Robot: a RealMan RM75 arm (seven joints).
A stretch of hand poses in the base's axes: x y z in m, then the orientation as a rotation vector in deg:
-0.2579 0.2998 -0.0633 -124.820 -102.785 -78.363
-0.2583 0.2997 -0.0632 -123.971 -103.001 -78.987
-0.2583 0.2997 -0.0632 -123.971 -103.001 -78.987
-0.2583 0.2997 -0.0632 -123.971 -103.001 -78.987
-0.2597 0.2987 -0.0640 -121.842 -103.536 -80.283
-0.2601 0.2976 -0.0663 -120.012 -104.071 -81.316
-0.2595 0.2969 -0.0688 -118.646 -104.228 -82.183
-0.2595 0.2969 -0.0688 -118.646 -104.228 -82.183
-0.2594 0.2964 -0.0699 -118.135 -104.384 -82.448
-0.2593 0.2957 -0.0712 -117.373 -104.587 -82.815
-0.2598 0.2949 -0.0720 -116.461 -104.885 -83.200
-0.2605 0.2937 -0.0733 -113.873 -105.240 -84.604
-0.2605 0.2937 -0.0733 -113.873 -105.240 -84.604
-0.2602 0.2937 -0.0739 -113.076 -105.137 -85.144
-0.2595 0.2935 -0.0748 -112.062 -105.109 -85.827
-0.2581 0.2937 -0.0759 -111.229 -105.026 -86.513
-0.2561 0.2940 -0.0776 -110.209 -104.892 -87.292
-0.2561 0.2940 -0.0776 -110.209 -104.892 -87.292
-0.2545 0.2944 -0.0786 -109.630 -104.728 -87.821
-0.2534 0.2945 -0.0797 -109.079 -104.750 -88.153
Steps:
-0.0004 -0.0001 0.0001 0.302 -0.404 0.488
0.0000 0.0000 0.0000 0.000 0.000 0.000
0.0000 0.0000 0.0000 0.000 0.000 0.000
-0.0014 -0.0010 -0.0008 0.728 -0.845 1.268
-0.0004 -0.0011 -0.0023 0.553 -0.717 1.113
0.0006 -0.0007 -0.0025 0.575 -0.531 0.765
0.0000 0.0000 0.0000 0.000 0.000 0.000
0.0001 -0.0005 -0.0011 0.142 -0.194 0.314
0.0001 -0.0007 -0.0013 0.228 -0.263 0.469
-0.0005 -0.0008 -0.0008 0.228 -0.300 0.581
-0.0007 -0.0012 -0.0013 0.990 -0.919 1.496
0.0000 0.0000 0.0000 0.000 0.000 0.000
0.0003 0.0000 -0.0006 0.455 -0.288 0.403
0.0007 -0.0002 -0.0009 0.504 -0.408 0.525
0.0014 0.0002 -0.0011 0.463 -0.406 0.389
0.0020 0.0003 -0.0017 0.580 -0.449 0.486
0.0000 0.0000 0.0000 0.000 0.000 0.000
0.0016 0.0004 -0.0010 0.395 -0.286 0.240
0.0011 0.0001 -0.0011 0.237 -0.221 0.295

